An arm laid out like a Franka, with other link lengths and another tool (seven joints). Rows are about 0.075 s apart.
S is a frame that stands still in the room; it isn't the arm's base.
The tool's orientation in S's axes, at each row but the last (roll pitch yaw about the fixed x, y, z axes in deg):
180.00, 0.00, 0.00
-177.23, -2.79, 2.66
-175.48, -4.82, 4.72
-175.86, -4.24, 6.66
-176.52, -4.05, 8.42
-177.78, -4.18, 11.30
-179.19, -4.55, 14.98
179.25, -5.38, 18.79
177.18, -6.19, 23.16
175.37, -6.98, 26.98
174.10, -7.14, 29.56
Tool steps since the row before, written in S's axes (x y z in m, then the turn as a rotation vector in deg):
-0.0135, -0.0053, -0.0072, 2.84, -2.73, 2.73
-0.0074, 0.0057, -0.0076, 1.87, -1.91, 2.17
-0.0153, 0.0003, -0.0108, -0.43, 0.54, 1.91
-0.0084, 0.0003, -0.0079, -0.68, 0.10, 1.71
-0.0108, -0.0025, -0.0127, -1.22, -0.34, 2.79
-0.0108, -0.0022, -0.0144, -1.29, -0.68, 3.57
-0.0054, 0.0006, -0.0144, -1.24, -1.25, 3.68
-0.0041, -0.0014, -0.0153, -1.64, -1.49, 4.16
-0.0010, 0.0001, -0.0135, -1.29, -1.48, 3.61
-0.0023, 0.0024, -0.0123, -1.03, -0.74, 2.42
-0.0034, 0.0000, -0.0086, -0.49, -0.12, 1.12
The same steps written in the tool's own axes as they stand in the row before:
-0.0135, 0.0053, 0.0072, 2.84, 2.73, -2.73
-0.0075, -0.0057, 0.0075, 1.88, 1.89, -2.17
-0.0161, -0.0008, 0.0096, -0.22, -0.72, -1.88
-0.0089, -0.0007, 0.0073, -0.54, -0.30, -1.74
-0.0119, 0.0016, 0.0118, -1.06, -0.02, -2.88
-0.0120, 0.0006, 0.0135, -1.13, 0.27, -3.68
-0.0062, -0.0018, 0.0140, -1.22, 0.83, -3.80
-0.0057, -0.0002, 0.0148, -1.63, 0.94, -4.32
-0.0023, -0.0011, 0.0133, -1.37, 1.04, -3.73
-0.0024, -0.0041, 0.0118, -0.95, 0.40, -2.53
-0.0040, -0.0025, 0.0080, -0.34, -0.02, -1.18

